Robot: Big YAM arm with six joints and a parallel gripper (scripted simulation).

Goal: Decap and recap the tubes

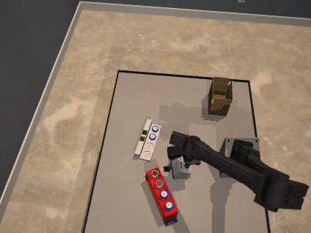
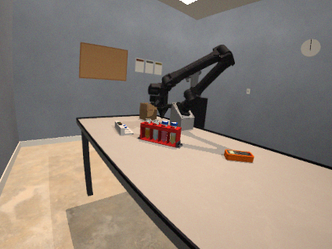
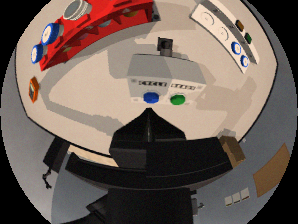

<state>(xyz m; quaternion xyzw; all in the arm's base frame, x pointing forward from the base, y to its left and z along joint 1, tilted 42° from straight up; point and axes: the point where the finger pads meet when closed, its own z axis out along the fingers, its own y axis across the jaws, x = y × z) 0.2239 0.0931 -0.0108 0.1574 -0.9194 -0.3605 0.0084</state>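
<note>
Right now my hand is 4 cm above the blue key. Round my hand: green key (5 cm to the right, 4 cm below, 1 cm ahead); key housing (5 cm below, 3 cm ahead, 2 cm to the right); blue tube cap (22 cm to the right, 18 cm ahead, 9 cm below).
</note>
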